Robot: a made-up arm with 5 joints.
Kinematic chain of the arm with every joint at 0, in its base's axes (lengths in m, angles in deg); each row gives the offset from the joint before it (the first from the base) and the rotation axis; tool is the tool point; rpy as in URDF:
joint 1: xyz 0 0 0.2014 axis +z
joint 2: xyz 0 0 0 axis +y
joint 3: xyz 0.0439 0 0.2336 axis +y
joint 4: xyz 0.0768 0 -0.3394 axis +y
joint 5: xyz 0.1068 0 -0.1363 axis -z
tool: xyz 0 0 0 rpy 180 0 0
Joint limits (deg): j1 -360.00..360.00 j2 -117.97..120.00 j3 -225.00..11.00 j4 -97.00..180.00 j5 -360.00..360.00
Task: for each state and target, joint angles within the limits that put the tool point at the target. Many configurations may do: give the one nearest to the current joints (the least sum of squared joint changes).
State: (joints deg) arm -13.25 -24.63 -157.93 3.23 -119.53
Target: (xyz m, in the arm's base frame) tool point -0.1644 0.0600 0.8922
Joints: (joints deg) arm -20.05 -10.80 -162.79 -20.06 -119.53
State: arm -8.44 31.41 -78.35 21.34 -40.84
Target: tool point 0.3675 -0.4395 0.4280
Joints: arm -50.10 2.04 -77.09 20.46 -40.84
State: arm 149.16 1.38 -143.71 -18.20 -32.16
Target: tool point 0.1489 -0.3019 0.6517
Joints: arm 116.25 -11.36 -187.45 -62.08 -32.16
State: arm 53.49 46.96 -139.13 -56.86 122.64
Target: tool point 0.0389 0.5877 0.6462
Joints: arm 86.21 41.71 -144.44 -9.16 122.64
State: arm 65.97 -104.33 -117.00 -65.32 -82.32
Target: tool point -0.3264 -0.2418 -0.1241
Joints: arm 36.53 -117.97 -164.34 -91.32 -82.32
